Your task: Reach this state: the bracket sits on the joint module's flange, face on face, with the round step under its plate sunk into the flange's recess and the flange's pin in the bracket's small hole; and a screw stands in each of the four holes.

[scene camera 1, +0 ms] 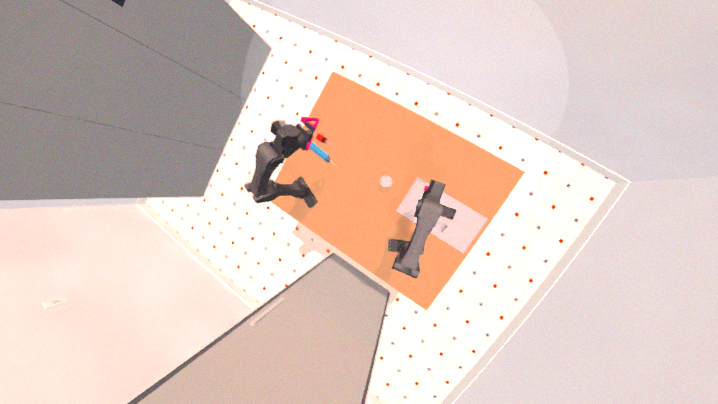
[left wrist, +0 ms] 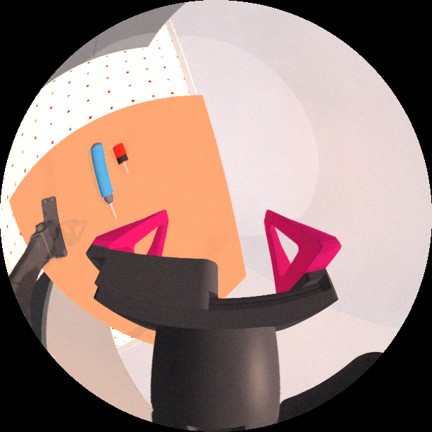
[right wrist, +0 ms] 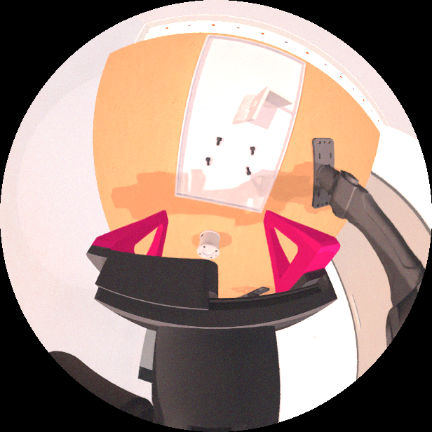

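Seen in the pictures: left gripper, between the fingertips: (scene camera 1: 314,127); left arm's base, origin of its link: (scene camera 1: 305,192); right arm's base, origin of its link: (scene camera 1: 406,246).
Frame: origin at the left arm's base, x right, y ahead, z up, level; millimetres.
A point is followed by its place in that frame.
The white round joint module (scene camera 1: 385,181) (right wrist: 208,244) stands upright on the orange table top, its holed flange up. The pale angled bracket (right wrist: 247,109) lies in the white tray (scene camera 1: 462,245) @(x 748, y 590, z 4 mm) (right wrist: 220,60), apart from the module; its step and small hole cannot be made out. Several black screws (right wrist: 219,141) (right wrist: 252,150) (right wrist: 208,161) (right wrist: 248,171) are in the tray, between the bracket and the tray's near end. My right gripper (right wrist: 215,215) is open and empty, high above the table on the module's side of the tray. My left gripper (left wrist: 215,214) is open and empty, far from these parts.
A blue screwdriver (scene camera 1: 319,151) @(x -135, y 226, z 39 mm) (left wrist: 102,170) and a short red screwdriver (scene camera 1: 321,138) @(x -194, y 277, z 32 mm) (left wrist: 120,151) lie on the orange table top (scene camera 1: 371,120) @(x -104, y 573, z 0 mm) near the left arm. The right arm (scene camera 1: 424,226) @(x 483, y 496, z 480 mm) reaches over the tray in scene camera 1 and hides part of it.
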